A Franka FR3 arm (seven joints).
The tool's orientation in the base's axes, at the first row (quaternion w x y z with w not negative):
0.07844 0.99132 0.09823 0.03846
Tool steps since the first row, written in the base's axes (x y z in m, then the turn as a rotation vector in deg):
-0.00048 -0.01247 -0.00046 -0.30 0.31 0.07
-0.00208 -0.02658 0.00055 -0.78 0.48 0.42
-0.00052 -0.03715 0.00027 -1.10 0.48 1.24
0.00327 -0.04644 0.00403 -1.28 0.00 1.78
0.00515 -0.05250 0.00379 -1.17 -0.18 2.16
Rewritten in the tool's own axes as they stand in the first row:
-0.00300 0.01191 0.00225 -0.23 -0.35 -0.14
-0.00734 0.02544 0.00320 -0.64 -0.54 -0.56
-0.00795 0.03592 0.00518 -0.90 -0.47 -1.39
-0.00588 0.04625 0.00320 -1.14 0.05 -1.87
-0.00528 0.05243 0.00451 -1.05 0.31 -2.21

